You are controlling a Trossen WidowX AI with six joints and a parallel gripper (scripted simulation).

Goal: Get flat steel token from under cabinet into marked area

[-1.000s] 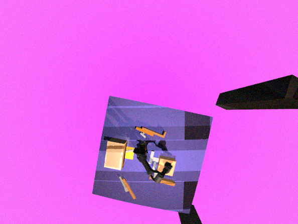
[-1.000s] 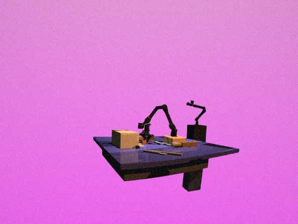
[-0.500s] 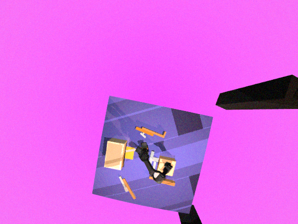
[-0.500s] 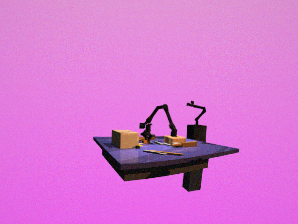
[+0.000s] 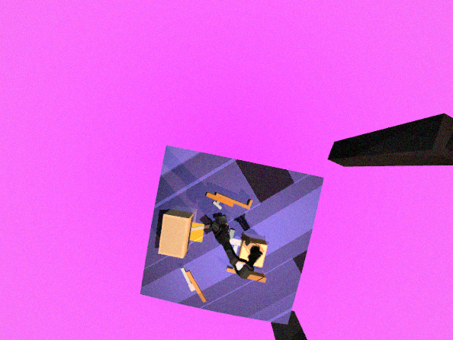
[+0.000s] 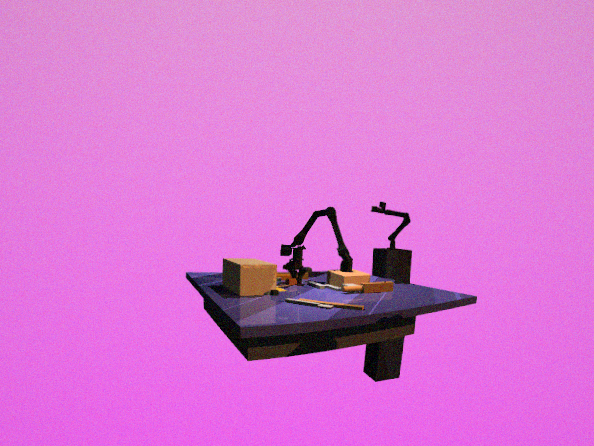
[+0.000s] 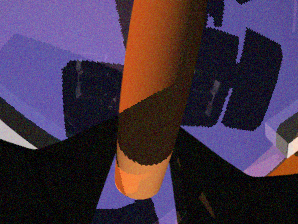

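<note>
Now: gripper tip 90 mm to the right of the grey bar and 90 mm past it. Also, from my gripper tip: small white piece: 120 mm to the right, 110 mm ahead; then orange block: 310 mm to the left, 300 mm behind, 20 mm above; then orange bar: 170 mm to the right, 110 mm ahead, 10 mm above.
</note>
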